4 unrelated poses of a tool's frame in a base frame.
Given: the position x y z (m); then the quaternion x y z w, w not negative.
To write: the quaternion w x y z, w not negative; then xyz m. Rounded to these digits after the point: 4 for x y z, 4 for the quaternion.
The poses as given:
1: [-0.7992, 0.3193, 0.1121, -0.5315, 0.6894, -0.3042, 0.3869]
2: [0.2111, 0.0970, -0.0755, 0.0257, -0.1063, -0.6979, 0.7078]
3: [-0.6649, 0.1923, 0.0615, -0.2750, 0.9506, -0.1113, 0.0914]
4: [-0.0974, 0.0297, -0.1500, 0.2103, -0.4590, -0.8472, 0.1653]
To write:
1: [0.3869, -0.5315, 0.6894, -0.3042, -0.7992, 0.3193, 0.1121]
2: [0.7078, 0.0257, -0.1063, -0.6979, 0.2111, 0.0970, -0.0755]
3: [0.0914, -0.2750, 0.9506, -0.1113, -0.6649, 0.1923, 0.0615]
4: [0.1653, 0.2103, -0.4590, -0.8472, -0.0974, 0.0297, -0.1500]
